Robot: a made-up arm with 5 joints.
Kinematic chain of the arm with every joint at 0, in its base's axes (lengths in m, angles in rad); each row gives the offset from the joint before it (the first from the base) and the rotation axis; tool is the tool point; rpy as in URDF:
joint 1: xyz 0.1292 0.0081 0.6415 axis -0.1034 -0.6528 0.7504
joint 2: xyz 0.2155 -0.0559 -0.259 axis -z
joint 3: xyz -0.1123 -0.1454 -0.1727 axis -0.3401 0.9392 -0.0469
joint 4: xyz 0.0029 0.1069 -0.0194 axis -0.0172 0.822 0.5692
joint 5: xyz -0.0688 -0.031 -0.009 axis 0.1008 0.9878 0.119
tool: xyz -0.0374 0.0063 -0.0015 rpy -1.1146 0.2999 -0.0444
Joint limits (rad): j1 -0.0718..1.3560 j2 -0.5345..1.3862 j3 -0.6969..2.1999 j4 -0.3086..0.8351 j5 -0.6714..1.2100
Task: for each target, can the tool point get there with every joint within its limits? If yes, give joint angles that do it. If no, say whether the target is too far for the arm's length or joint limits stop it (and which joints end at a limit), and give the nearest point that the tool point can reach.
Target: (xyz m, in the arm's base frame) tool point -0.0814 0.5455 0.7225
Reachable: no: joint limits stop it (at a limit: joint 1, joint 2, joint 3, joint 4) | nearest point 0.3364 0.2949 0.4409 | short by 0.563 m
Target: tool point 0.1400 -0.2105 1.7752
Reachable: no: too far | nearest point 0.5647 0.1142 0.5792 | short by 1.310 m
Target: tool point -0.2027 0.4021 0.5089
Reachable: no: joint limits stop it (at a limit: joint 1, joint 4, joint 5) | nearest point 0.1471 0.0946 0.2426 | short by 0.537 m
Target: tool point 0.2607 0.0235 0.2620
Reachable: yes | joints 0.4612 0.7833 0.3351 0.6661 -0.3581
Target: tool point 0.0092 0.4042 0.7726
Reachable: no: joint limits stop it (at a limit: joint 1, joint 2, joint 3, joint 4) | nearest point 0.3401 0.2956 0.4450 | short by 0.478 m
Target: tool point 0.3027 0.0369 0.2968
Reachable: yes | joints 0.6438 0.6515 0.7869 0.2367 0.1903
